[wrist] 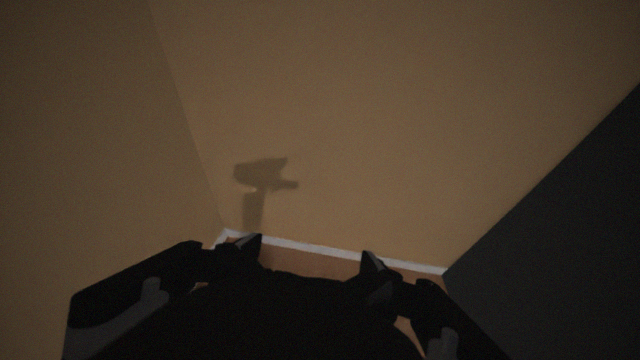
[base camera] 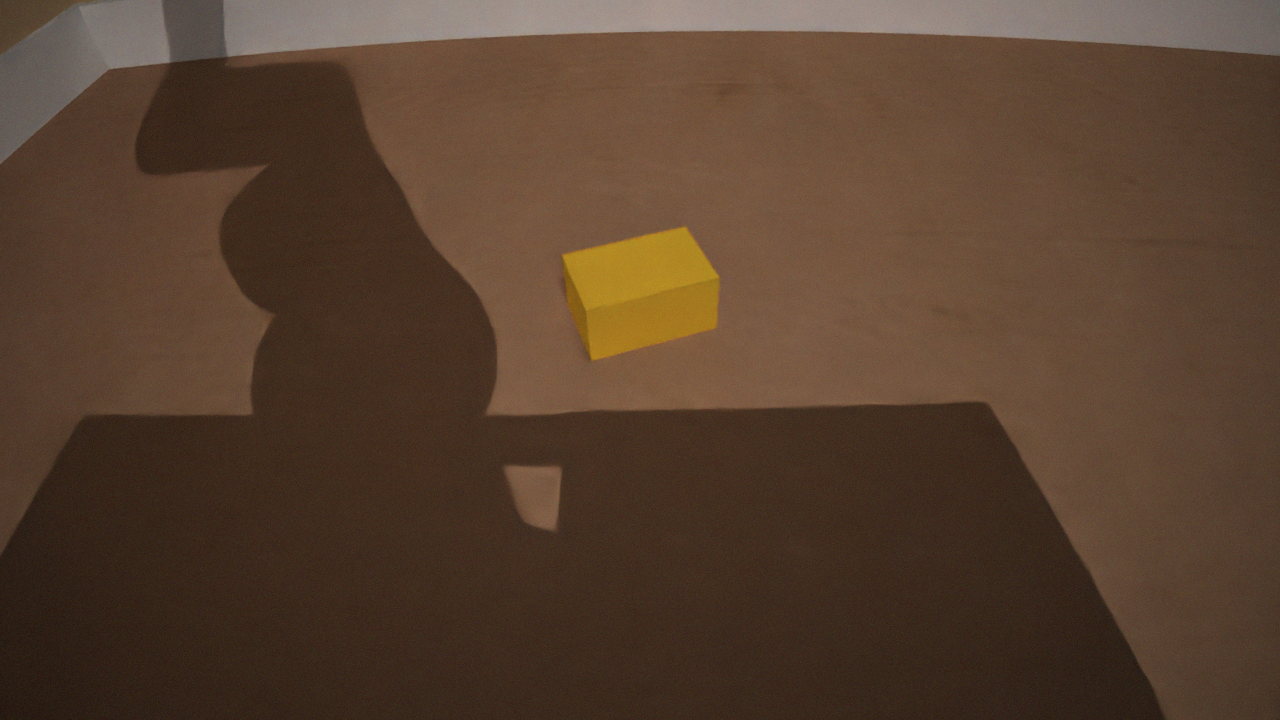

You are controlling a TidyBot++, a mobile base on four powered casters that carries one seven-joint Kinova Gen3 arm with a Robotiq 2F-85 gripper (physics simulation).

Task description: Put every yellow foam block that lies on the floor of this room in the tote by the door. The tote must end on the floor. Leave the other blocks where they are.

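Places are measured from the arm's base along level axes (x ahead, y left, z up), in metres.
Where they show: gripper, between the fingertips: point(wrist: 310, 253).
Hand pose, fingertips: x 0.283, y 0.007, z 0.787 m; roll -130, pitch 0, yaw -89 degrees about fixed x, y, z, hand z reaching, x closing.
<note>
Each offset is from my fingertips to the centre of the thing. "pt": to the spot under its first point. Level surfaces: height alone.
A yellow foam block {1.160 m down, 0.189 m ahead, 0.004 m left} point(base camera: 640, 293) lies on the floor {1.183 m down} point(base camera: 895, 268) near the middle of the base camera view, apart from the wall and just beyond the robot's shadow. Its long side runs roughly left to right, slightly turned. My gripper point(wrist: 310, 253) is open and empty in the wrist view, with its two fingertips wide apart and the wall and a strip of floor beyond them. The block does not show in the wrist view; the gripper does not show in the base camera view. The tote and the door show in neither view.
A white baseboard {pt 1.165 m down, 0.703 m ahead, 0.090 m right} point(base camera: 716, 16) point(wrist: 320, 249) runs along the far wall point(wrist: 375, 125) and meets another wall at a corner on the left. A dark, tall surface point(wrist: 560, 240) stands at the right in the wrist view. The shadow of the robot's base and arm falls on the floor.
</note>
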